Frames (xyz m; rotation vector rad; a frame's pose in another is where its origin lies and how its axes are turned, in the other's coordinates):
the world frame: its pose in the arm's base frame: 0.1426 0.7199 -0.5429 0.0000 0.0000 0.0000
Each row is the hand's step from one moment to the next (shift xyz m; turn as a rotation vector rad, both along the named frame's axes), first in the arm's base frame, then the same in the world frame.
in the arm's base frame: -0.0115 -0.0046 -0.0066 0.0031 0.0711 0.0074
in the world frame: -0.0115 -0.0046 -0.0066 0.0031 0.0711 0.0074
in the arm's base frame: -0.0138 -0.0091 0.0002 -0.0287 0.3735 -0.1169
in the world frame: -0.0138 -0.0091 0.0002 -0.0287 0.3735 -0.1169
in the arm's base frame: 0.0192 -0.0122 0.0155 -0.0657 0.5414 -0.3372
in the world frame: 0.0192 -0.0122 0.0155 -0.0657 0.5414 -0.3372
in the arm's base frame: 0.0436 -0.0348 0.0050 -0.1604 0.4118 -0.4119
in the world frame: 0.0436 -0.0348 0.0050 -0.1604 0.4118 -0.4119
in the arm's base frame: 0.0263 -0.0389 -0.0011 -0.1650 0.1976 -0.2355
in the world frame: 0.0263 -0.0389 -0.0011 -0.1650 0.1976 -0.2355
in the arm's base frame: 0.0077 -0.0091 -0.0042 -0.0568 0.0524 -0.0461
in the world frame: 0.0077 -0.0091 -0.0042 -0.0568 0.0524 -0.0461
